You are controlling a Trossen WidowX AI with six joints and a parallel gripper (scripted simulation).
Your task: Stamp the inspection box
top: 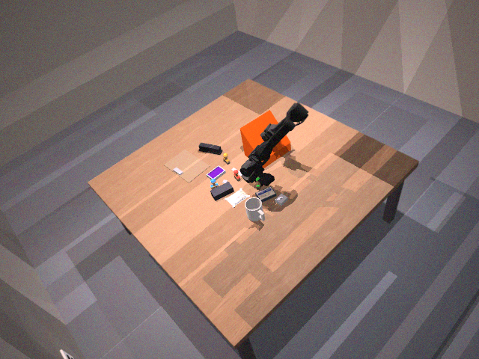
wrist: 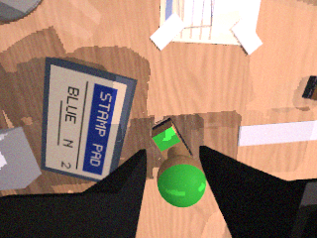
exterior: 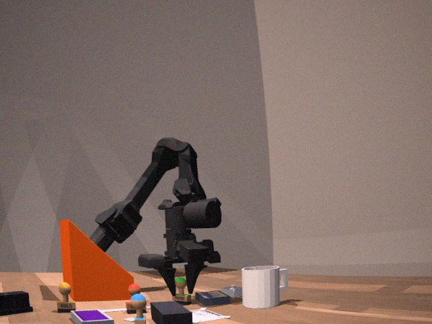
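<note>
Right now the green stamp is right at my gripper tip. From my gripper tip the other things lie so: red-knob stamp 40 mm ahead, 130 mm to the right; blue tin 20 mm ahead, 70 mm to the left, 10 mm below; white card 130 mm ahead, 30 mm to the right, 20 mm below.
</note>
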